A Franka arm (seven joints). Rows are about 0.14 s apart.
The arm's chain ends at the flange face. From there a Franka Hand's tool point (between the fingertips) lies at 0.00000 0.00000 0.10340 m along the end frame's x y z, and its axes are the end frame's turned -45 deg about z.
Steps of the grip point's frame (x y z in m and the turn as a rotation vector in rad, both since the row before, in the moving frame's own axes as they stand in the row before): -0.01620, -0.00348, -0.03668, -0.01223, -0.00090, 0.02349; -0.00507, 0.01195, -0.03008, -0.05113, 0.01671, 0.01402; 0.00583, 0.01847, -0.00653, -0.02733, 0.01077, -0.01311; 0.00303, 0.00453, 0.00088, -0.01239, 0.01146, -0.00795; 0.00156, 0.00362, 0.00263, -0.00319, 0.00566, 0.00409; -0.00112, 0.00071, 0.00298, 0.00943, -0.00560, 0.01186
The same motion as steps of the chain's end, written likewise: -0.01473, 0.00802, -0.03667, -0.00928, 0.00801, 0.02349; -0.00008, 0.00948, -0.02993, -0.02434, 0.04797, 0.01402; 0.01439, 0.00775, -0.00649, -0.01171, 0.02694, -0.01311; 0.00360, 0.00100, 0.00089, -0.00066, 0.01686, -0.00795; 0.00302, 0.00164, 0.00263, 0.00175, 0.00626, 0.00409; 0.00081, 0.00158, 0.00299, 0.00271, -0.01063, 0.01186
